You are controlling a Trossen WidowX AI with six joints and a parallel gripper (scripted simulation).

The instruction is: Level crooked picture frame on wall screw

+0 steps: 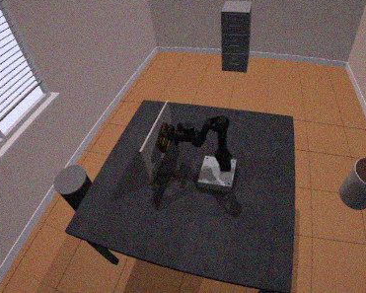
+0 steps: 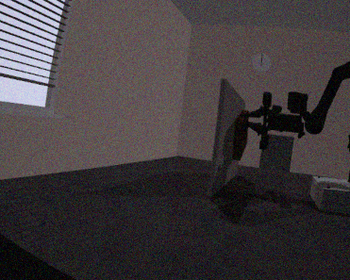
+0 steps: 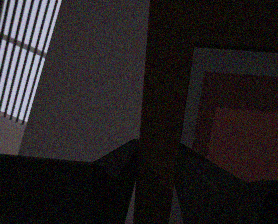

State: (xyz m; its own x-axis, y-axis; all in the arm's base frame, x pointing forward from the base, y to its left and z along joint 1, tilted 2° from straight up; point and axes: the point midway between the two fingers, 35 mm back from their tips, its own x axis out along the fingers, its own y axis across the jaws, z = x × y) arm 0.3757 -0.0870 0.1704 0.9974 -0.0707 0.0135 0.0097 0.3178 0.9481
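My gripper tip is now 2 cm to the left of the picture frame and 5 cm above it. Round my gripper tip: upright wall panel 2 cm ahead, 7 cm below.
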